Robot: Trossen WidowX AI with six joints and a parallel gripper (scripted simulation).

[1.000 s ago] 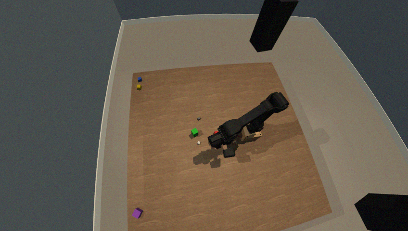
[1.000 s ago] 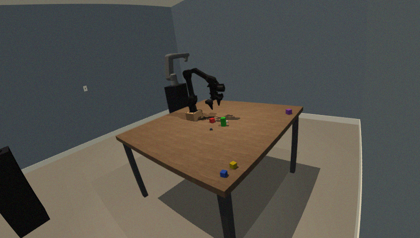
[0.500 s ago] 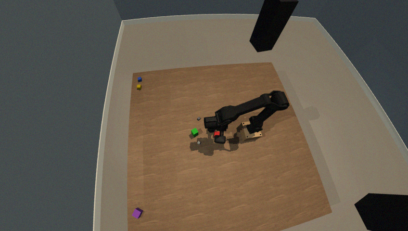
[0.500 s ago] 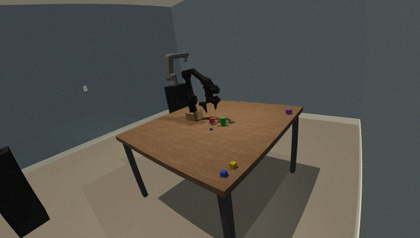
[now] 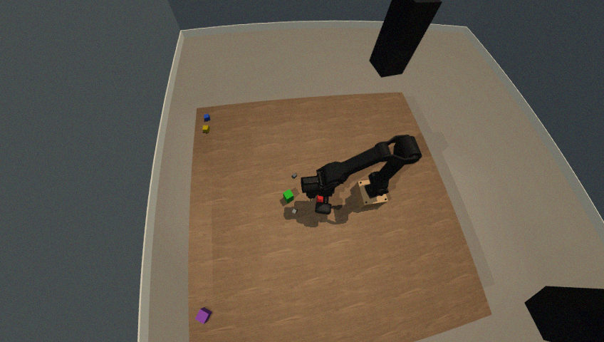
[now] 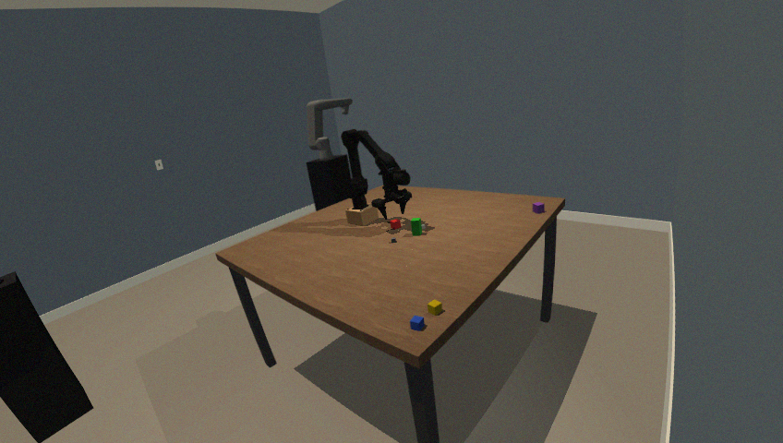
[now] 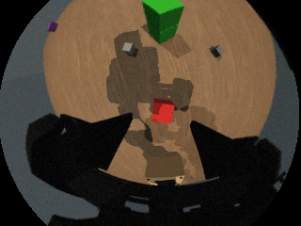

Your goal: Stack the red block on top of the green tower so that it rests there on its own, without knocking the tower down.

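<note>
Right now my gripper tip is 4 cm above the red block. From my gripper tip the other things lie so: small white cube (13 cm ahead, 5 cm below, 1 cm to the left); purple cube (61 cm ahead, 31 cm to the left, 3 cm below); small grey cube (16 cm to the right, 8 cm ahead, 4 cm below).
</note>
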